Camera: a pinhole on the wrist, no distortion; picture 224 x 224 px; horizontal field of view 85.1 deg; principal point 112.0 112.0 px. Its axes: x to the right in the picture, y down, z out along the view. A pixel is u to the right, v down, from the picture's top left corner.
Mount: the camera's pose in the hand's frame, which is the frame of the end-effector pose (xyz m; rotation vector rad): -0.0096 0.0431 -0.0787 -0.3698 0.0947 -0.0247
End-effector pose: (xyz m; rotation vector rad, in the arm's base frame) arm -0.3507 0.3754 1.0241 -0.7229 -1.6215 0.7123
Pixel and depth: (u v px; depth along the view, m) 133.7 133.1 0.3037
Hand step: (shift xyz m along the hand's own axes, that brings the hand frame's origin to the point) 0.0739 0.1991 0.1794
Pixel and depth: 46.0 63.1 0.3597
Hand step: -0.1694 0.0462 0.3244
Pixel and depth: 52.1 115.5 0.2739
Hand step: -0.1168 0.1545 0.1845
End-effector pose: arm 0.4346 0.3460 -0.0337 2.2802 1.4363 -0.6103
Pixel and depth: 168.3 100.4 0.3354
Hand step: 0.1767 0.1276 0.2305
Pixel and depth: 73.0 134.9 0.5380
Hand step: -0.1279 0.3379 0.3991
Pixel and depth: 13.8 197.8 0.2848
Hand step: -0.2088 0.3417 0.1332
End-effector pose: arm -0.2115 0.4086 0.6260 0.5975 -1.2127 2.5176
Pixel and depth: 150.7 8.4 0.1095
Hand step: 0.0349 -0.0056 0.0535
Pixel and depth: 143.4 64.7 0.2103
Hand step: 0.0641 0.0405 0.1412
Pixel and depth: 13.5 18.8 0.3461
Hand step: -0.2559 -0.0673 0.3628
